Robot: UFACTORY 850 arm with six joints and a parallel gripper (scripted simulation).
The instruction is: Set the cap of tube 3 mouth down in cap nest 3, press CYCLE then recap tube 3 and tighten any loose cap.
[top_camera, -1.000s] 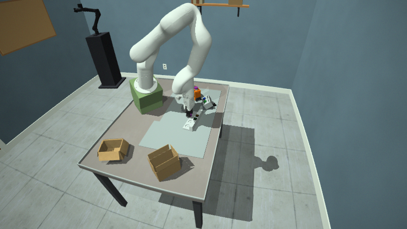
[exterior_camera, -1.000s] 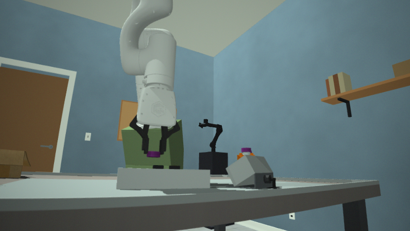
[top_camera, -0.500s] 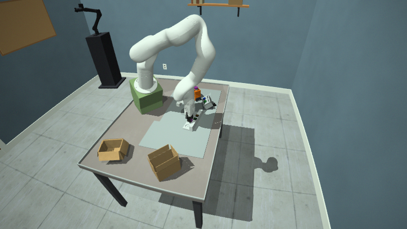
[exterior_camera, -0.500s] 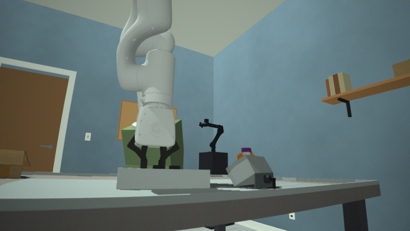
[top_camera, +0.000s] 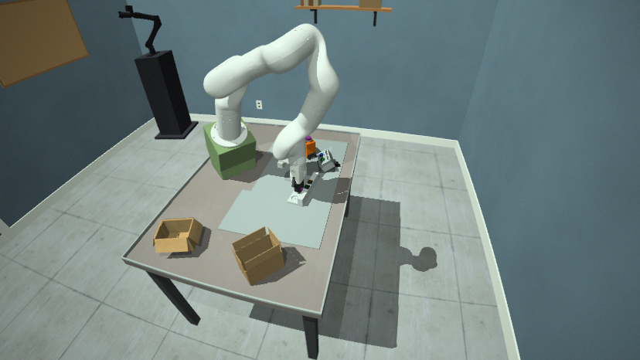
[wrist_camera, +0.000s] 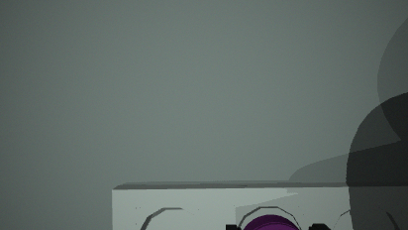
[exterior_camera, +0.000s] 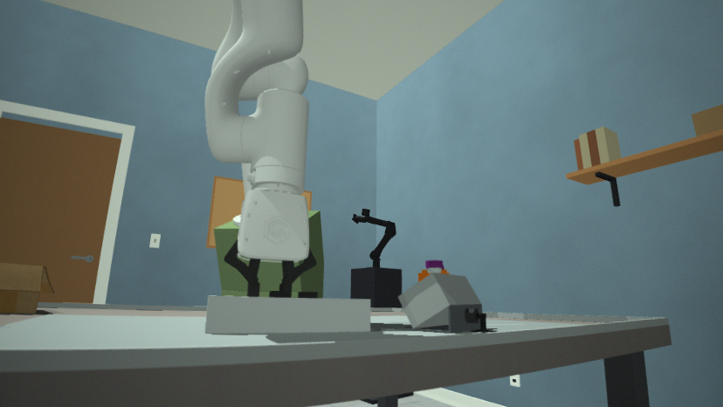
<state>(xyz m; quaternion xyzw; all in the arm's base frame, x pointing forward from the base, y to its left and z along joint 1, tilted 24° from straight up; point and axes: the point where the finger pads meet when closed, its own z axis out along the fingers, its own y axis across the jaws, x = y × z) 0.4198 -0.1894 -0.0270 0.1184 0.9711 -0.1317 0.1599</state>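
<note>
Now: hand 9 cm short of the blue key, 25 cm to the right of it and 2 cm below it. The rest, counted from my hand: green key (10 cm ahead, 21 cm to the left, 2 cm above); grey key housing (11 cm ahead, 23 cm to the left, 1 cm above).
</note>
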